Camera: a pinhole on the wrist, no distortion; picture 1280 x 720 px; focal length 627.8 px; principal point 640.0 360.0 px. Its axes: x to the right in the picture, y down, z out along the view. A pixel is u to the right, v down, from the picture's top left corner.
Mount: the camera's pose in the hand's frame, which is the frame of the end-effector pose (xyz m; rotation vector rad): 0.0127 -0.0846 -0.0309 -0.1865 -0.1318 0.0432
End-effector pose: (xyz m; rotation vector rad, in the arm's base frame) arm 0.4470 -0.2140 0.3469 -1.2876 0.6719 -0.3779
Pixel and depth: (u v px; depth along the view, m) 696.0 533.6 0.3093
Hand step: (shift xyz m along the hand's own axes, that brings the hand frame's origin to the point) -0.0042 0.0572 0.2578
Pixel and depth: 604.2 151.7 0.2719
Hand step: -0.0365 -0.1245 0.2489
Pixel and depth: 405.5 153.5 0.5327
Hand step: -0.2507 -0.1706 0.4957
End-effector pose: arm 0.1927 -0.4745 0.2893 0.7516 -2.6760 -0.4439
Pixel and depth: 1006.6 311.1 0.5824
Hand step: 0.2725 -0.0044 0.5880
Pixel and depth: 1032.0 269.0 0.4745
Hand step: 0.2444 -0.0495 0.4817
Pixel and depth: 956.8 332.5 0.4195
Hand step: 0.1664 -0.0146 0.4080
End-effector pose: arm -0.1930 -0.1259 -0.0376 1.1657 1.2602 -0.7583
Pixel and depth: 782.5 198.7 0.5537
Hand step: 0.0670 -0.1166 0.5510
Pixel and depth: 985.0 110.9 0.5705
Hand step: 0.2533 -0.1858 0.6070
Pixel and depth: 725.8 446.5 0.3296
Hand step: 0.0116 0.0224 0.2873
